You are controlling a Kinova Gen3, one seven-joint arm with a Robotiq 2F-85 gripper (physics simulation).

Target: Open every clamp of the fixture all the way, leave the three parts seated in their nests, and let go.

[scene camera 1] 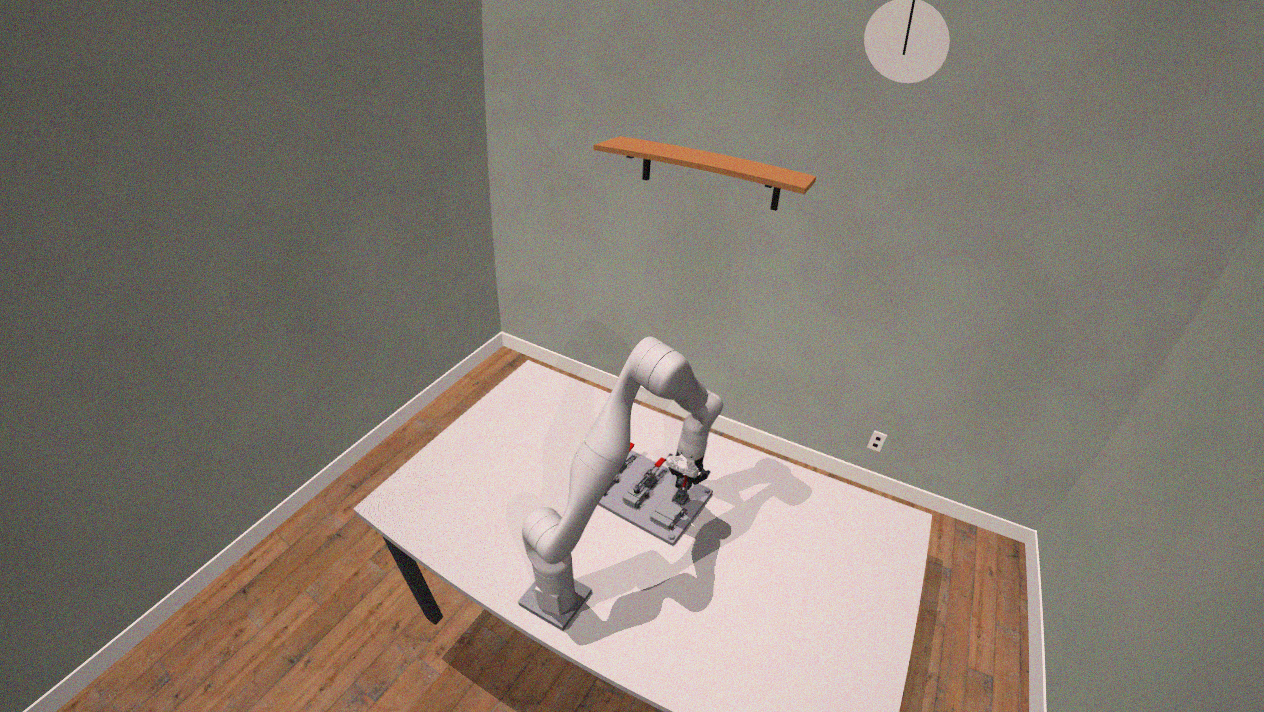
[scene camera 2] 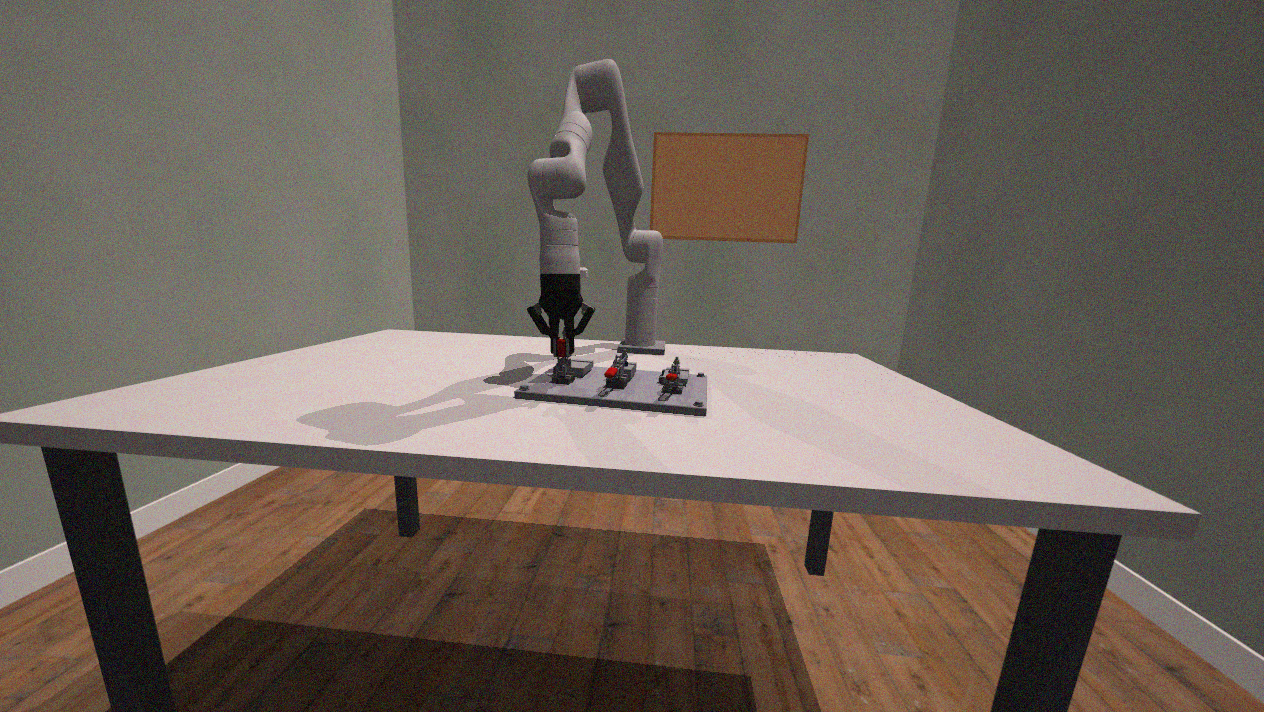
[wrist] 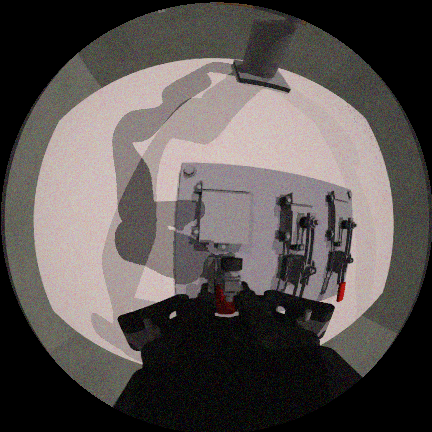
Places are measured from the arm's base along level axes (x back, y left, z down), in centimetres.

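Pixels of known places: gripper, fingertip midpoint: (scene camera 1: 683,486) (scene camera 2: 562,356) (wrist: 223,285); arm's base, link origin: (scene camera 1: 557,597) (scene camera 2: 640,343) (wrist: 257,69).
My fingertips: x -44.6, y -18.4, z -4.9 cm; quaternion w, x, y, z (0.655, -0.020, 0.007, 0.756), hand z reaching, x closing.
Ahead of a thing's pixels: the offset from my fingertips to its top centre. "spot": to the spot under its first point. Level surfaces: height alone.
The fixture's grey base plate (scene camera 1: 698,504) (scene camera 2: 654,406) (wrist: 265,200) lies on the table and bears three toggle clamps. My gripper (scene camera 1: 682,483) (scene camera 2: 562,351) (wrist: 223,285) is shut on the red handle of the end clamp beside the large square part @(dx +8.1, dy +1.8, dz +3.1 cm) (scene camera 1: 667,515) (wrist: 225,217). That clamp's black-tipped arm (wrist: 231,264) is raised and clear of the part, which sits flat in its nest. The middle clamp's red handle @(spot: dx -7.2, dy +9.4, dz +0.7 cm) (scene camera 1: 660,462) (scene camera 2: 612,372) and the far clamp's red handle @(dx -7.8, dy +20.8, dz +0.1 cm) (scene camera 2: 672,376) (wrist: 341,291) lie low; their arms reach over two smaller parts. Fingers partly hide the held handle.
The robot's base plate (scene camera 1: 579,601) (scene camera 2: 654,349) (wrist: 260,82) is fixed to the white table @(dz +6.7 cm) (scene camera 1: 796,610) (scene camera 2: 840,442) (wrist: 75,175). Bolts @(dx +14.7, dy -1.9, dz +4.5 cm) (wrist: 188,171) stand at the fixture's corners. A wooden shelf (scene camera 1: 703,160) is on the wall.
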